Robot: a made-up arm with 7 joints. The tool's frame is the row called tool.
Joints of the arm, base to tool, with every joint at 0 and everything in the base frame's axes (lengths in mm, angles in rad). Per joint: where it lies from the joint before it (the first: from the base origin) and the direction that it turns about. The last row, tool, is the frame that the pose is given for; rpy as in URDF.
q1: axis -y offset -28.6 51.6 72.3
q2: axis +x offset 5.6 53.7 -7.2
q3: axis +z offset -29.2 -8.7 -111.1
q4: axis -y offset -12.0 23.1 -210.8
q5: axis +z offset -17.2 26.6 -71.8
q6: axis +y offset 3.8 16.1 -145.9
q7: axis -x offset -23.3 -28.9 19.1
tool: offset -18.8 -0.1 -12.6 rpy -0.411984 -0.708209 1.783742
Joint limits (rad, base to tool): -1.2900..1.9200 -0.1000..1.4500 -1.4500..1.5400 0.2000..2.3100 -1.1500..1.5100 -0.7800..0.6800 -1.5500..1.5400
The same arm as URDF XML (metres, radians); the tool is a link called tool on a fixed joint. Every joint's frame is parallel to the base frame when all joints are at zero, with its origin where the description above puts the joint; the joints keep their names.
<robot name="arm">
  <joint name="tool_fixed" type="fixed">
    <parent link="link7"/>
    <child link="tool"/>
    <origin xyz="-0.0188 -0.0001 -0.0126" rpy="-0.4120 -0.7082 1.7837"/>
  </joint>
  <joint name="q7" type="revolute">
    <parent link="link6"/>
    <child link="link7"/>
    <origin xyz="-0.0233 -0.0289 0.0191" rpy="0.0000 0.0000 0.0000"/>
    <axis xyz="-1 0 0"/>
    <limit lower="-1.5500" upper="1.5400"/>
  </joint>
  <joint name="q6" type="revolute">
    <parent link="link5"/>
    <child link="link6"/>
    <origin xyz="0.0038 0.0161 -0.1459" rpy="0.0000 0.0000 0.0000"/>
    <axis xyz="0 1 0"/>
    <limit lower="-0.7800" upper="0.6800"/>
  </joint>
  <joint name="q5" type="revolute">
    <parent link="link4"/>
    <child link="link5"/>
    <origin xyz="-0.0172 0.0266 -0.0718" rpy="0.0000 0.0000 0.0000"/>
    <axis xyz="0 0 1"/>
    <limit lower="-1.1500" upper="1.5100"/>
  </joint>
  <joint name="q4" type="revolute">
    <parent link="link3"/>
    <child link="link4"/>
    <origin xyz="-0.0120 0.0231 -0.2108" rpy="0.0000 0.0000 0.0000"/>
    <axis xyz="0 -1 0"/>
    <limit lower="0.2000" upper="2.3100"/>
  </joint>
  <joint name="q3" type="revolute">
    <parent link="link2"/>
    <child link="link3"/>
    <origin xyz="-0.0292 -0.0087 -0.1111" rpy="0.0000 0.0000 0.0000"/>
    <axis xyz="0 0 1"/>
    <limit lower="-1.4500" upper="1.5400"/>
  </joint>
  <joint name="q2" type="revolute">
    <parent link="link1"/>
    <child link="link2"/>
    <origin xyz="0.0056 0.0537 -0.0072" rpy="0.0000 0.0000 0.0000"/>
    <axis xyz="1 0 0"/>
    <limit lower="-0.1000" upper="1.4500"/>
  </joint>
  <joint name="q1" type="revolute">
    <parent link="base_link"/>
    <child link="link1"/>
    <origin xyz="-0.0286 0.0516 0.0723" rpy="0.0000 0.0000 0.0000"/>
    <axis xyz="0 -1 0"/>
    <limit lower="-1.2900" upper="1.9200"/>
  </joint>
  <link name="base_link"/>
  <link name="link1"/>
  <link name="link2"/>
  <link name="link3"/>
  <link name="link4"/>
  <link name="link5"/>
  <link name="link6"/>
  <link name="link7"/>
  <link name="tool"/>
</robot>

